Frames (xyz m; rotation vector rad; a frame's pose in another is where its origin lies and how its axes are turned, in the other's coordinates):
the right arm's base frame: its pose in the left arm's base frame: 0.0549 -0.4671 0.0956 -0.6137 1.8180 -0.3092
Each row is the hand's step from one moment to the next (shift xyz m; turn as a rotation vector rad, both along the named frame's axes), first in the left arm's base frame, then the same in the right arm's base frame.
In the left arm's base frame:
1: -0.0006 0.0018 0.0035 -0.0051 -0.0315 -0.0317
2: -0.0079 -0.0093 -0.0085 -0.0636 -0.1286 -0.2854
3: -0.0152 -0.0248 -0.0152 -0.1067 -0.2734 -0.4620
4: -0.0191 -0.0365 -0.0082 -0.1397 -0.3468 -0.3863
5: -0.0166 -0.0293 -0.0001 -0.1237 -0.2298 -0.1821
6: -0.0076 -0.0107 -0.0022 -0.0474 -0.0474 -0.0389
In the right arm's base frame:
1: -0.0037 -0.0001 -0.0016 0.0440 -0.0091 0.0028
2: 0.0138 -0.0015 -0.0055 0.3145 0.0514 0.0226
3: 0.0293 -0.0091 -0.0115 0.5458 0.0301 0.0271
4: 0.0311 -0.0213 -0.0186 0.5331 -0.0600 -0.0355
5: 0.0200 -0.0200 -0.0182 0.3010 -0.0686 -0.0771
6: 0.0094 -0.0058 -0.0074 0.0682 -0.0079 -0.0360

